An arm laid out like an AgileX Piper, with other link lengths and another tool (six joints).
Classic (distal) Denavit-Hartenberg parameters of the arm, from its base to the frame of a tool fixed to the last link. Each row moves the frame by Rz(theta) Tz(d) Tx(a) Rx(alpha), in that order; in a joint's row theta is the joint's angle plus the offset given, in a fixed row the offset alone. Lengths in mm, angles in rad.
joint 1: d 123; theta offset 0; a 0; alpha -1.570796
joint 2: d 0; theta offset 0.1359; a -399.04; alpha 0
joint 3: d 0; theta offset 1.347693; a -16.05; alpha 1.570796
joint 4: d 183.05; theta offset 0; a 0; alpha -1.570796
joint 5: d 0; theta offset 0; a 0; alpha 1.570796
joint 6: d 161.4; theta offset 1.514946; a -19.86; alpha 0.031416
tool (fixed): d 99.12; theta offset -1.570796; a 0; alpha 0
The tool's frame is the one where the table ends.
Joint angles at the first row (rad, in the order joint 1, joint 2, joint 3, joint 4, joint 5, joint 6):
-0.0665 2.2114 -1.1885 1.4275 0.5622 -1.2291
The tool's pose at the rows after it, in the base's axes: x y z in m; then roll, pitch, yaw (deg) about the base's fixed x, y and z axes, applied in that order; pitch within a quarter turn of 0, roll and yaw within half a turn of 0:
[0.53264 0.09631 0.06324 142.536 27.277 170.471]
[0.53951 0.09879 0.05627 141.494 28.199 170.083]
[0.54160 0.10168 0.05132 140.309 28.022 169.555]
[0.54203 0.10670 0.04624 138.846 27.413 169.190]
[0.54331 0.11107 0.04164 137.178 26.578 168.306]
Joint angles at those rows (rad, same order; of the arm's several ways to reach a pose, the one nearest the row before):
-0.0665 2.2479 -1.1909 1.5366 0.6020 -1.3440
-0.0665 2.2750 -1.1917 1.6063 0.6149 -1.4211
-0.0677 2.2930 -1.1920 1.6366 0.6322 -1.4479
-0.0677 2.3115 -1.1939 1.6536 0.6559 -1.4597
-0.0685 2.3303 -1.1989 1.6697 0.6791 -1.4607

